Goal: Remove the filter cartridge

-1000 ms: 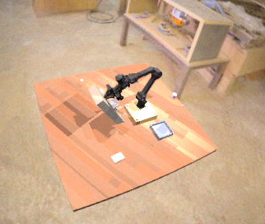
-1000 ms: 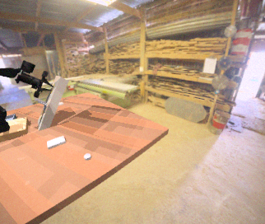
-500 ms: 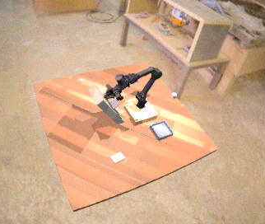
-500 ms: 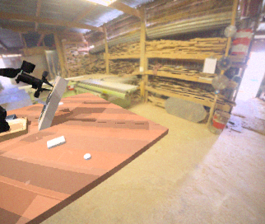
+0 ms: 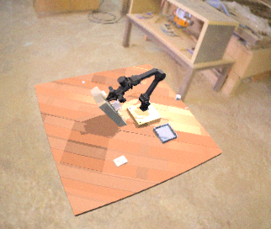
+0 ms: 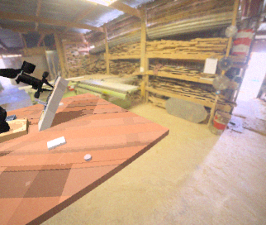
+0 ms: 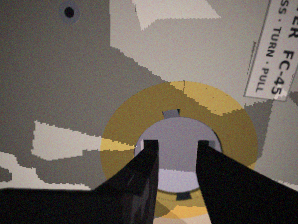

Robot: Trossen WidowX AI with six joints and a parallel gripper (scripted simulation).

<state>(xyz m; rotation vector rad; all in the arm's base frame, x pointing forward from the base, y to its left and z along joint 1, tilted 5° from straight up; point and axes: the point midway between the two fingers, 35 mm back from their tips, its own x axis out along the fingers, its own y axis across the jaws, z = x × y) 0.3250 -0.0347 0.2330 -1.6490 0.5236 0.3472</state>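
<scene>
Now: gripper tip 10 mm short of the round filter cartridge and 10 mm above it. The rest, counted from my gripper tip: service panel 80 mm below, 40 mm behind, 10 mm to the left; then dark-rimmed tray 390 mm behind, 340 mm to the left, 220 mm below.
</scene>
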